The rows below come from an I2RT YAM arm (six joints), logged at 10 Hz.
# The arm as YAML. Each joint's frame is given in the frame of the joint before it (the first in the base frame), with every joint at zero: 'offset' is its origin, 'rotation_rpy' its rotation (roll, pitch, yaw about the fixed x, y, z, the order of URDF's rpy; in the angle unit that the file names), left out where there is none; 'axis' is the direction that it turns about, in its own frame. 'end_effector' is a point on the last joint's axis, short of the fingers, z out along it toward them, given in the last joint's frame.
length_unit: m
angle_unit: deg
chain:
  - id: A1
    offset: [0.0, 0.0, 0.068]
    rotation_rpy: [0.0, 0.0, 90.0]
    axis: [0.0, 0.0, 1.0]
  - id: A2
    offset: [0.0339, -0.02, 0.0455]
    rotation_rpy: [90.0, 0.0, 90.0]
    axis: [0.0, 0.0, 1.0]
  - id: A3
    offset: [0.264, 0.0, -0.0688]
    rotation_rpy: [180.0, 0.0, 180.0]
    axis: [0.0, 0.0, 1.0]
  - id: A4
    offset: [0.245, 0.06, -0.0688]
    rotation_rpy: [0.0, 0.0, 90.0]
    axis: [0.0, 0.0, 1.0]
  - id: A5
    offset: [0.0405, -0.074, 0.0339]
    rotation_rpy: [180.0, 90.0, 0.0]
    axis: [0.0, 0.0, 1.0]
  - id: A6
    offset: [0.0, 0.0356, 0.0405]
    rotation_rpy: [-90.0, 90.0, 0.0]
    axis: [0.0, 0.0, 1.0]
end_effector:
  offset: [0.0, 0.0, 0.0]
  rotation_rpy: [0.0, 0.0, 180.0]
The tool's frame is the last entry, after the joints.
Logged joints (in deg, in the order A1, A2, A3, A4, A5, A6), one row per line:
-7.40, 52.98, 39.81, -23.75, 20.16, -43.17
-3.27, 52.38, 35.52, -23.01, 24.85, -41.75
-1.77, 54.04, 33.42, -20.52, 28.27, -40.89
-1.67, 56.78, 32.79, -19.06, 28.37, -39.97
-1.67, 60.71, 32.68, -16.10, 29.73, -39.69
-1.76, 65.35, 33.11, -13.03, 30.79, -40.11
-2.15, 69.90, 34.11, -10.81, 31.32, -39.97
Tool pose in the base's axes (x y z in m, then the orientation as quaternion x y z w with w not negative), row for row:
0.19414, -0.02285, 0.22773, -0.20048, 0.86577, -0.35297, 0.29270
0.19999, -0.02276, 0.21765, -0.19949, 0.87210, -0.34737, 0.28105
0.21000, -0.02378, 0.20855, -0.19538, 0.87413, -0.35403, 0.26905
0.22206, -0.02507, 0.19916, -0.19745, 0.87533, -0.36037, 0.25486
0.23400, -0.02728, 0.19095, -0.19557, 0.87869, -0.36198, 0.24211
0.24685, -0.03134, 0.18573, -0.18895, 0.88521, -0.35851, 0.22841
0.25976, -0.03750, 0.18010, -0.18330, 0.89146, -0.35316, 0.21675
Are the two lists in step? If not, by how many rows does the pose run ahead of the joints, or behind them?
The pose runs 2 rows ahead of the joints: the pose in row i belongs to the joints in row i + 2.
